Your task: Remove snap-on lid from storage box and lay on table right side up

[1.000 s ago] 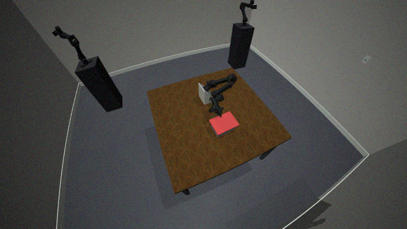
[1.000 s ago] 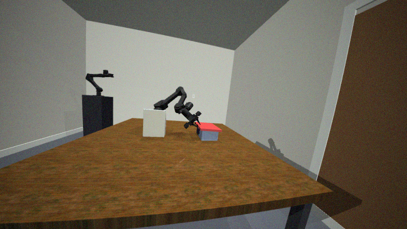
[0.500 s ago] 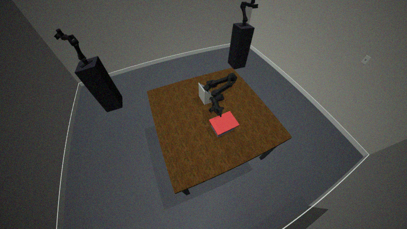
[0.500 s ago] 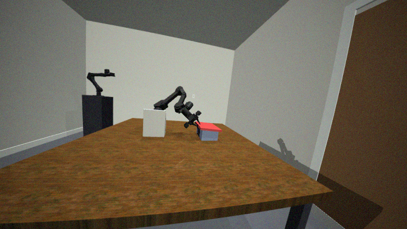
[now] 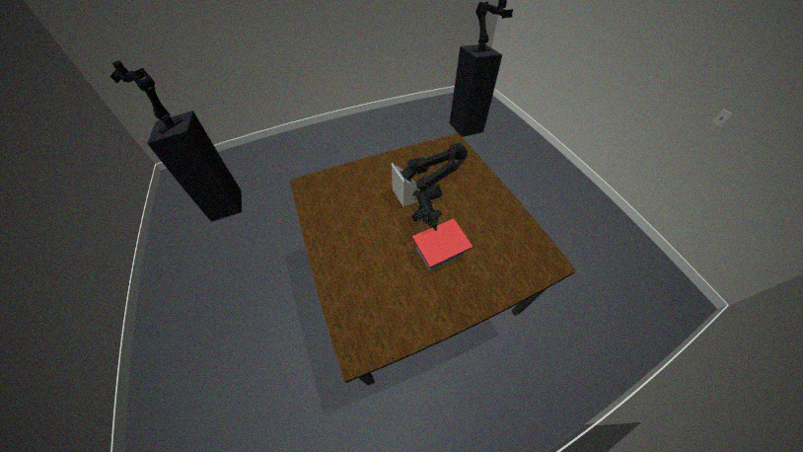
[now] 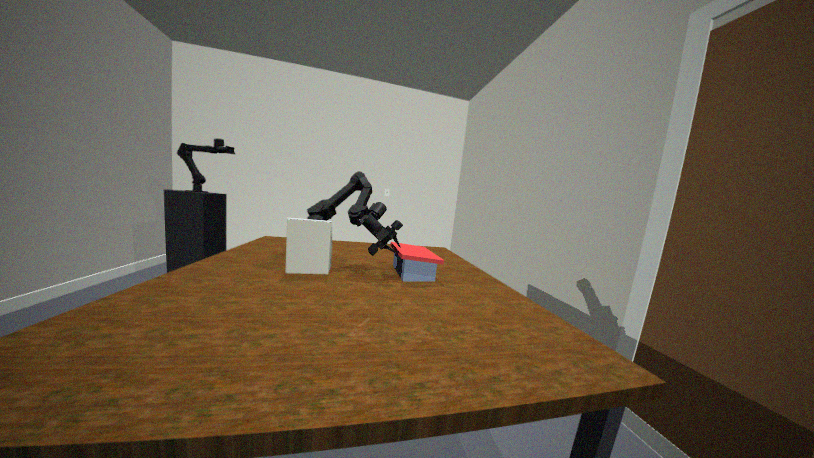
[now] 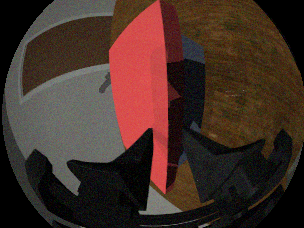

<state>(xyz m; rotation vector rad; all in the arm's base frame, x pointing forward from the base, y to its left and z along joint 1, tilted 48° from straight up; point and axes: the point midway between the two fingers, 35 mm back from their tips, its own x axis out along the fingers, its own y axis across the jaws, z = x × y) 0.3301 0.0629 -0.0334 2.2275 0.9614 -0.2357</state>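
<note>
Right now the lid is 80 mm ahead of my gripper tip and 10 mm to the left of it. From my gripper tip the other things lie so: storage box 80 mm ahead, 60 mm below, 10 mm to the left.
</note>
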